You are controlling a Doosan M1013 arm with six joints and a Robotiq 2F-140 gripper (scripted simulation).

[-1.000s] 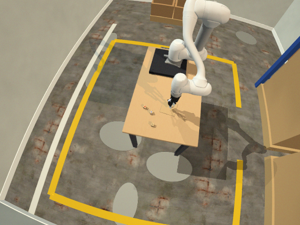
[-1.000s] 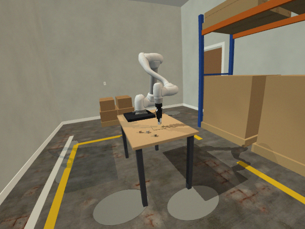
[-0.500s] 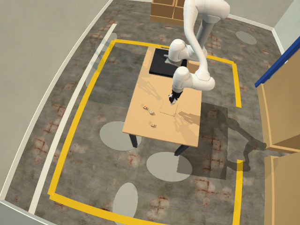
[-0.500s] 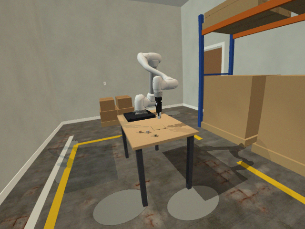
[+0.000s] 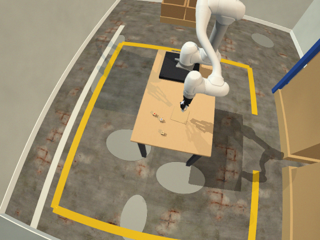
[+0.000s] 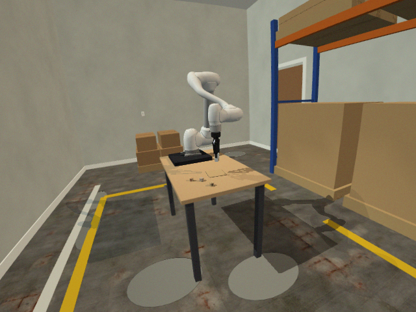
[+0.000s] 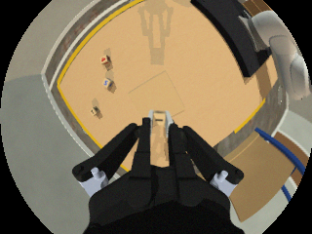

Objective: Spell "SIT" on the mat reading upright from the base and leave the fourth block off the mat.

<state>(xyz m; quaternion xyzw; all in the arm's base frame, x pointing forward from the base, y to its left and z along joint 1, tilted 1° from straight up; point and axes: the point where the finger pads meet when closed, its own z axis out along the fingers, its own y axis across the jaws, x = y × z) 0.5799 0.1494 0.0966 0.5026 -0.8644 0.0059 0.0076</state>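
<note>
The tan mat lies 20 mm to the right of my hand and 140 mm below it. Also, from my hand: tan block 220 mm ahead, 90 mm to the right, 120 mm below.
</note>
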